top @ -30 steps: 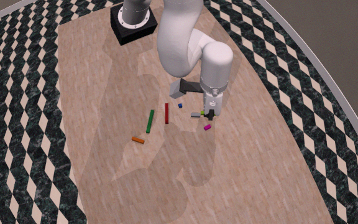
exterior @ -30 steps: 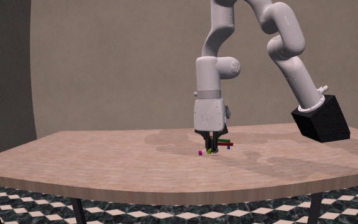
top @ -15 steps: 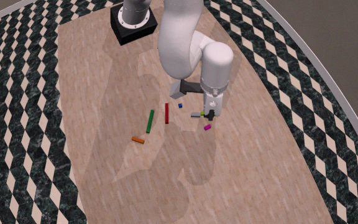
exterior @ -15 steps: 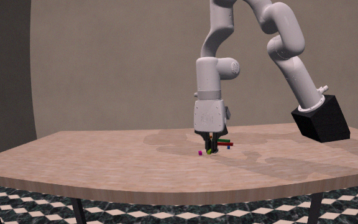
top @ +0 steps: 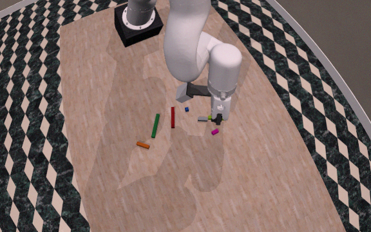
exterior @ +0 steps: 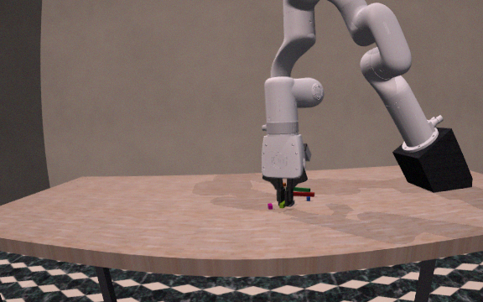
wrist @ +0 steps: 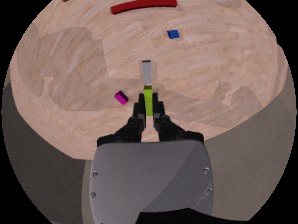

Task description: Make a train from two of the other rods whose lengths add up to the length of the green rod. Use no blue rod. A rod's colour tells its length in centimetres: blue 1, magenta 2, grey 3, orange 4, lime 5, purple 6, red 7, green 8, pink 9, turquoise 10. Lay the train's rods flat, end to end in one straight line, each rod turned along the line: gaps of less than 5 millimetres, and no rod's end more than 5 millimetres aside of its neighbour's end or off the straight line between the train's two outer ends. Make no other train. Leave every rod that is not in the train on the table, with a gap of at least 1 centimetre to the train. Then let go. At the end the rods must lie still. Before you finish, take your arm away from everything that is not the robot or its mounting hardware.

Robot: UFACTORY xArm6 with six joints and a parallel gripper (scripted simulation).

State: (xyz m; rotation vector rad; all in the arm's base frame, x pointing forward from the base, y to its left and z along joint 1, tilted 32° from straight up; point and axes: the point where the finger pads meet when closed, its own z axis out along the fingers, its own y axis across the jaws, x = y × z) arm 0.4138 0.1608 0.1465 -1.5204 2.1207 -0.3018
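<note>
Right now my hand is 20 mm above the lime rod. Round my hand: grey rod (40 mm to the right, 30 mm below, 10 mm behind); then small blue rod (80 mm to the right, 60 mm behind, 30 mm below); then magenta rod (40 mm ahead, 30 mm below, 10 mm to the right).
</note>
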